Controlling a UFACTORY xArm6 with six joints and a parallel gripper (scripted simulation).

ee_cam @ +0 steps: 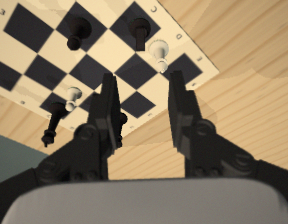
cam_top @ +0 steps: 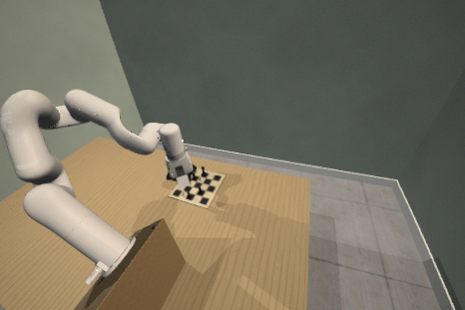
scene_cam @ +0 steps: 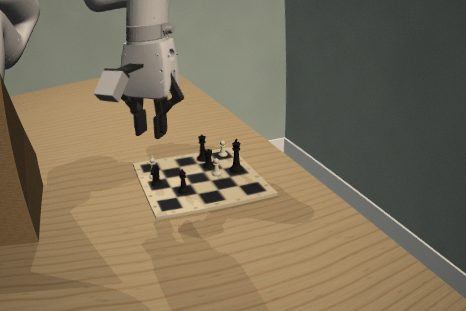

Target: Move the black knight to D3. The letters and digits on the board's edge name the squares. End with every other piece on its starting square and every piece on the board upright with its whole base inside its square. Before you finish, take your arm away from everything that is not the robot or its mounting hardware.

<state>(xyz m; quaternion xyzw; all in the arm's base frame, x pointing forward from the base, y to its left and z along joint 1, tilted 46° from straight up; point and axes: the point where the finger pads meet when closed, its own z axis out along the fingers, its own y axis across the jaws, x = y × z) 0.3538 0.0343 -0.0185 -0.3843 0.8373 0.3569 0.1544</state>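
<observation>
Right now my hand is 3 cm to the right of the white piece and 10 cm above it. Round my hand: black pawn (4 cm ahead, 4 cm to the right, 10 cm below); chessboard (8 cm ahead, 12 cm below).
</observation>
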